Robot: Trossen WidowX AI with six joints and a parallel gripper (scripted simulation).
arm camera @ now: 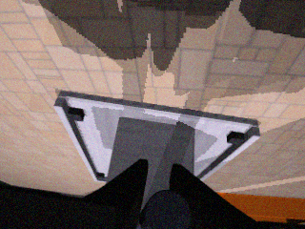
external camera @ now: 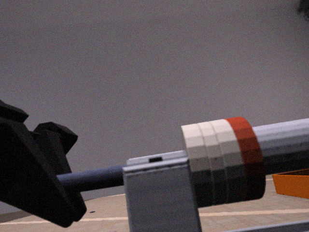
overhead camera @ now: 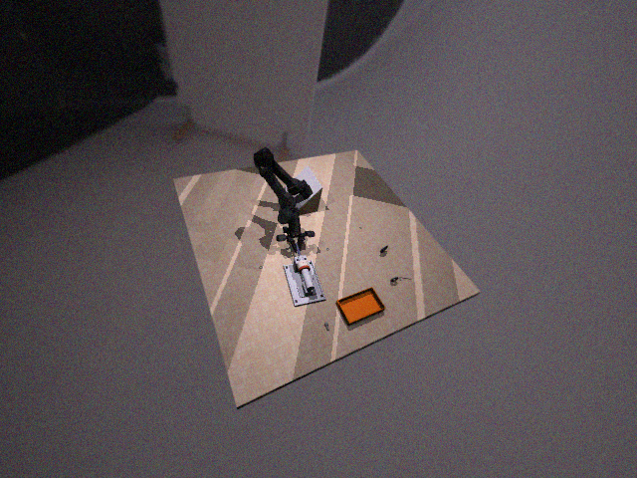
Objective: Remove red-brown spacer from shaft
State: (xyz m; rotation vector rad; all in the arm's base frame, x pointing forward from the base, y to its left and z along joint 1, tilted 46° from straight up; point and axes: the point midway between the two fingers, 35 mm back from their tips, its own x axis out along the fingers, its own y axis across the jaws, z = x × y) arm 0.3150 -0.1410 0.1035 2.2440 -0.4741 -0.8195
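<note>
My gripper tip is now 5 cm short of the blue-grey shaft and 2 cm below it. Also, from my gripper tip: orange tray (35 cm ahead, 19 cm to the left, 5 cm below); then red-brown spacer (12 cm ahead, 2 cm above, 1 cm to the right).
</note>
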